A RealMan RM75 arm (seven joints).
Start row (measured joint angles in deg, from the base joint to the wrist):
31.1 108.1 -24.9 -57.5 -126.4 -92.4 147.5
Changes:
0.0 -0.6 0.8 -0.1 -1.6 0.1 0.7
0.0 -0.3 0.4 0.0 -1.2 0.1 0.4
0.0 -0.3 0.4 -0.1 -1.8 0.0 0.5
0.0 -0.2 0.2 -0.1 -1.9 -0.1 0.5
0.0 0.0 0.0 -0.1 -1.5 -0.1 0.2
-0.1 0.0 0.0 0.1 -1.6 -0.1 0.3
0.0 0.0 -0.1 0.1 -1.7 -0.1 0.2
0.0 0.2 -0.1 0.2 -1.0 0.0 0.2
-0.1 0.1 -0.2 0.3 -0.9 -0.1 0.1
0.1 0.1 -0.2 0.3 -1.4 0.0 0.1
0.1 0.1 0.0 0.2 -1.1 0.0 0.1
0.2 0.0 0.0 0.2 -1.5 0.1 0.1
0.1 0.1 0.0 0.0 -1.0 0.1 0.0
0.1 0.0 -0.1 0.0 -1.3 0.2 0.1
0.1 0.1 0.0 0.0 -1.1 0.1 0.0
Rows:
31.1 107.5 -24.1 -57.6 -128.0 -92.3 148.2
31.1 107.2 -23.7 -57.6 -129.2 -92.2 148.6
31.1 106.9 -23.3 -57.7 -131.0 -92.2 149.1
31.1 106.7 -23.1 -57.8 -132.9 -92.3 149.6
31.1 106.7 -23.1 -57.9 -134.4 -92.4 149.8
31.0 106.7 -23.1 -57.8 -136.0 -92.5 150.1
31.0 106.7 -23.2 -57.7 -137.7 -92.6 150.3
31.0 106.9 -23.3 -57.5 -138.7 -92.6 150.5
30.9 107.0 -23.5 -57.2 -139.6 -92.7 150.6
31.0 107.1 -23.7 -56.9 -141.0 -92.7 150.7
31.1 107.2 -23.7 -56.7 -142.1 -92.7 150.8
31.3 107.2 -23.7 -56.5 -143.6 -92.6 150.9
31.4 107.3 -23.7 -56.5 -144.6 -92.5 150.9
31.5 107.3 -23.8 -56.5 -145.9 -92.3 151.0
31.6 107.4 -23.8 -56.5 -147.0 -92.2 151.0

